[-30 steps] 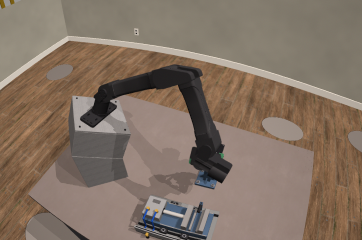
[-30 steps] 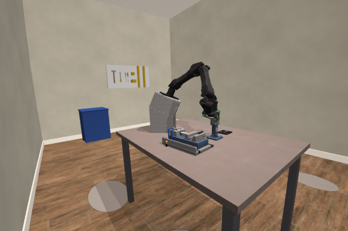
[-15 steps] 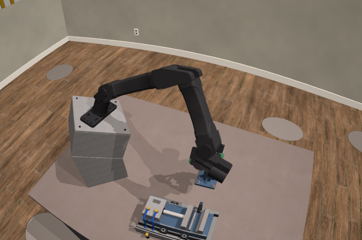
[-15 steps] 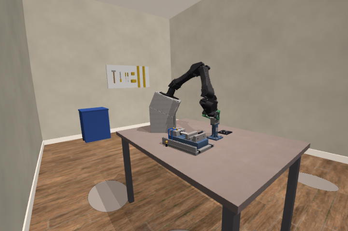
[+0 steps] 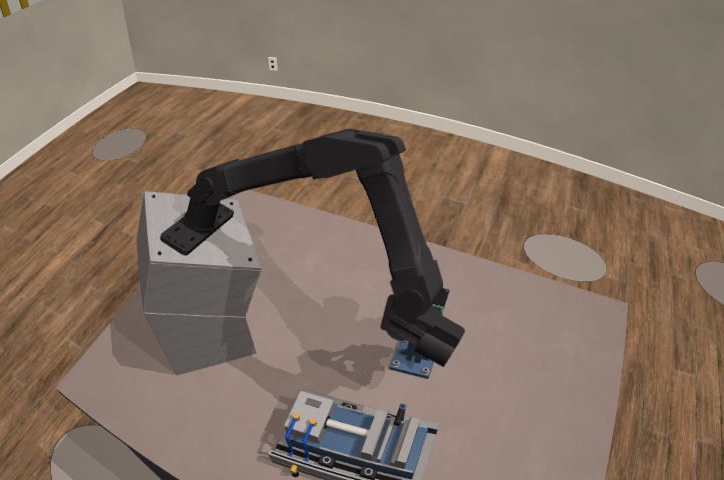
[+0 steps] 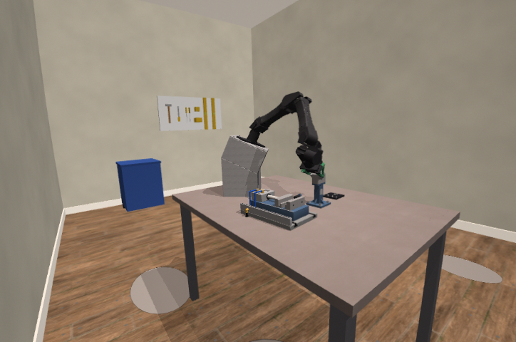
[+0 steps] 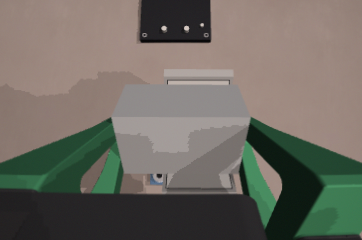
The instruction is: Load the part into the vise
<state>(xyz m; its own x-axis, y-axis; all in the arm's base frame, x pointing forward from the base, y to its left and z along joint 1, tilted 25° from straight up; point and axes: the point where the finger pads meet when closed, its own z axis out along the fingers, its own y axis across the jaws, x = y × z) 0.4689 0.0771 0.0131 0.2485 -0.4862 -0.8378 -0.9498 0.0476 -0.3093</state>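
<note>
My gripper is now right at the part. Round my hand: black infeed plate 20 mm behind, 170 mm to the left, 150 mm below; work stop rod 40 mm ahead, 210 mm to the right, 60 mm below; piston rod 40 mm behind, 260 mm to the right, 70 mm below.
</note>
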